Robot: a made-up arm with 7 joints.
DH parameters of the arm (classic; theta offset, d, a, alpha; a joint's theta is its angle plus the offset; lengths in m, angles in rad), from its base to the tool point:
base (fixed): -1.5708 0.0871 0 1.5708
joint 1: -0.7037 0 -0.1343 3.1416
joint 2: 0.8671 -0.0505 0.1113 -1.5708
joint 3: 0 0.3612 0.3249 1.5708
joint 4: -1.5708 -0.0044 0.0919 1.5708
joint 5: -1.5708 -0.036 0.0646 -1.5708
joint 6: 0 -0.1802 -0.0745 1.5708
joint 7: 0.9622 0 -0.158 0
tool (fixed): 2.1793 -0.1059 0 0
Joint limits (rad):
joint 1: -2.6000..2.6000
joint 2: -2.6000..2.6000
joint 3: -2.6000..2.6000
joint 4: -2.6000..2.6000
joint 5: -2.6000..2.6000
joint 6: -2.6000..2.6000
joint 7: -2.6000..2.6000
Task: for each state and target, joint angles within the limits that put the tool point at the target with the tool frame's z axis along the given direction. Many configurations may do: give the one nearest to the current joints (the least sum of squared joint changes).
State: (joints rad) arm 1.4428 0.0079 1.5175 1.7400 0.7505 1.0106 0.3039
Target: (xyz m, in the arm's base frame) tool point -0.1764 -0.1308 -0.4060 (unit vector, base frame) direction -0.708 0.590 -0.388
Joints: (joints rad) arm 2.0628 -0.3944 1.7868 1.7539 0.9971 1.2019 0.6874
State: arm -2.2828 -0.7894 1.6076 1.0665 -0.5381 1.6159 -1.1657
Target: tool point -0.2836 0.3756 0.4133 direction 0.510 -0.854 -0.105
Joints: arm -1.5992 -0.2265 1.2524 0.6907 -0.4030 0.7334 -1.2113
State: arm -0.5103 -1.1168 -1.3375 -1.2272 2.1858 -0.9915 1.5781
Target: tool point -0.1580 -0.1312 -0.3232 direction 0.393 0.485 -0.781
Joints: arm -0.0535 -0.8702 -0.7363 -1.2731 1.3138 -0.7302 1.0963
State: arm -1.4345 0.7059 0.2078 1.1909 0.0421 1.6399 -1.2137
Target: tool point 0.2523 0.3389 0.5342 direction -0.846 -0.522 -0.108
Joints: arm -0.8687 0.5697 -0.3116 0.5893 -0.3853 0.7790 -0.8453
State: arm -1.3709 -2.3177 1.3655 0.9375 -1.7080 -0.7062 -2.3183
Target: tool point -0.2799 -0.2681 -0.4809 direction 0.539 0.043 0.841
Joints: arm -1.8228 -2.5247 0.5592 0.3250 -1.1221 -0.2362 -1.9971
